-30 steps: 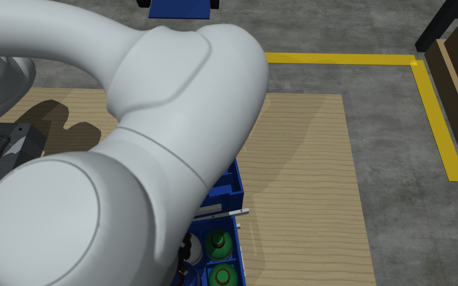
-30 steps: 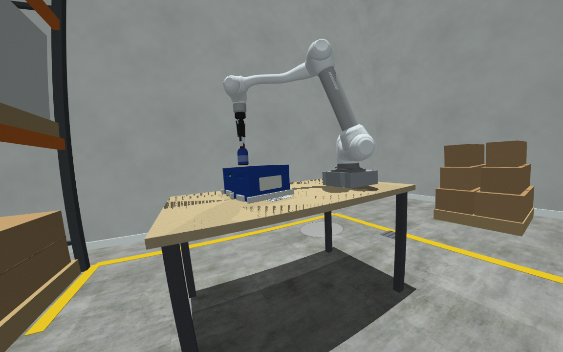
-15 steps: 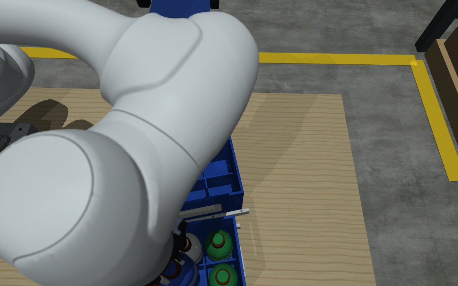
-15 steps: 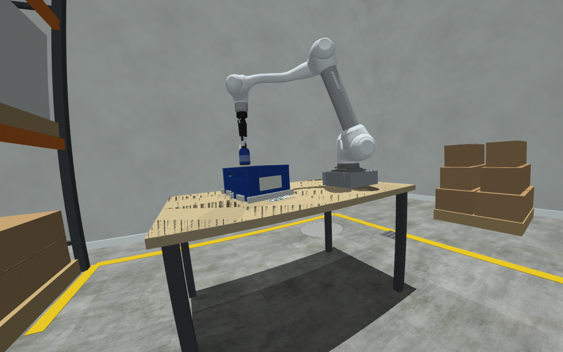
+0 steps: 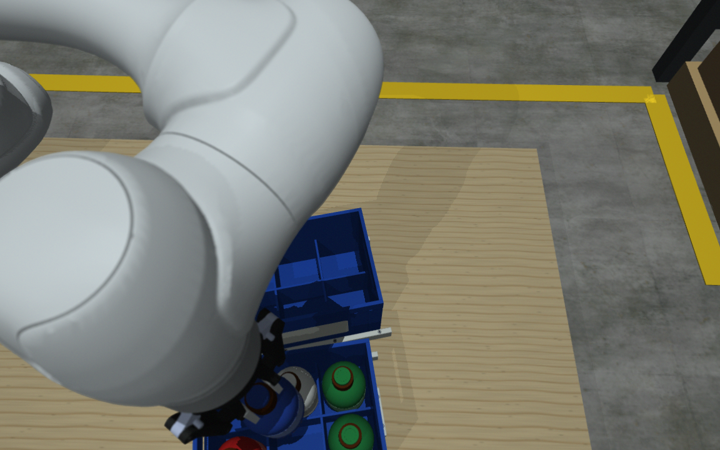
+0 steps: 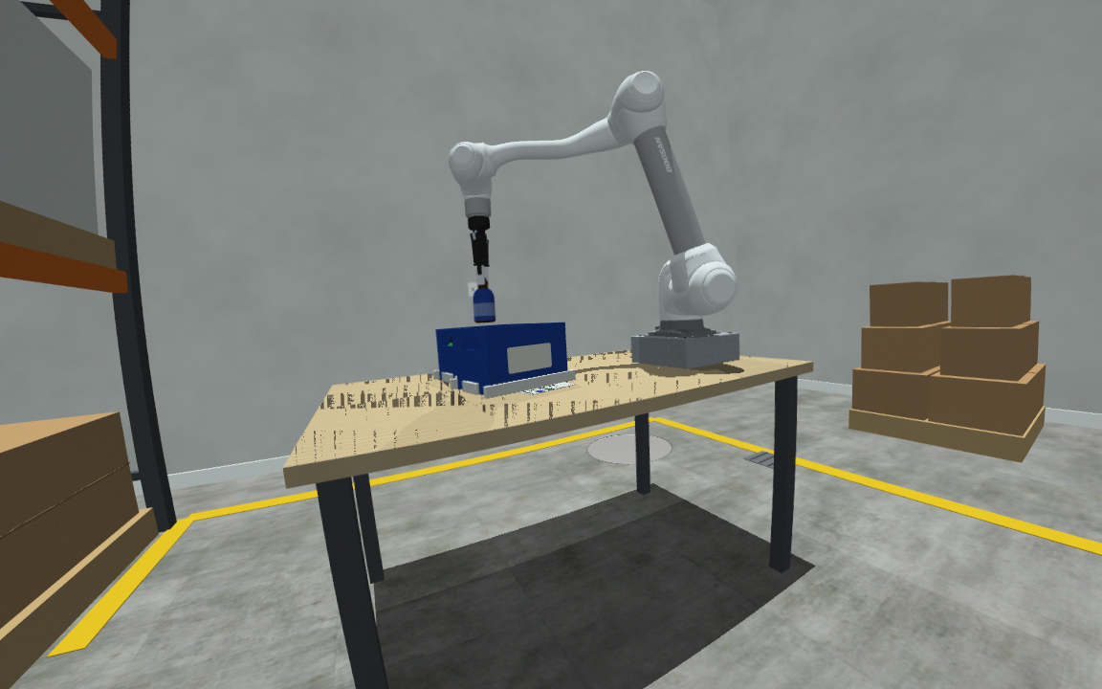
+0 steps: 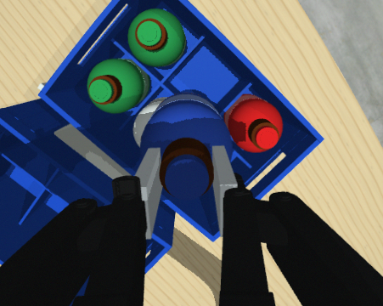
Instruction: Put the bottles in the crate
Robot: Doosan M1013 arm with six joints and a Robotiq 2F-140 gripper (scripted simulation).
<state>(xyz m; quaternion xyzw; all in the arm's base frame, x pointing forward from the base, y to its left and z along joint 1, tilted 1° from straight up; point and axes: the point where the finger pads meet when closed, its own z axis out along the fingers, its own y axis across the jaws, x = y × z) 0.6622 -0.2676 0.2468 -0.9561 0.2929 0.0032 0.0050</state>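
My gripper is now 8 cm above the blue bottle. The rest, counted from my hand: pick list (36 cm to the left, 35 cm below, 5 cm behind); white bottle (26 cm below, 5 cm to the left); red bottle (26 cm below, 7 cm behind, 6 cm to the right).
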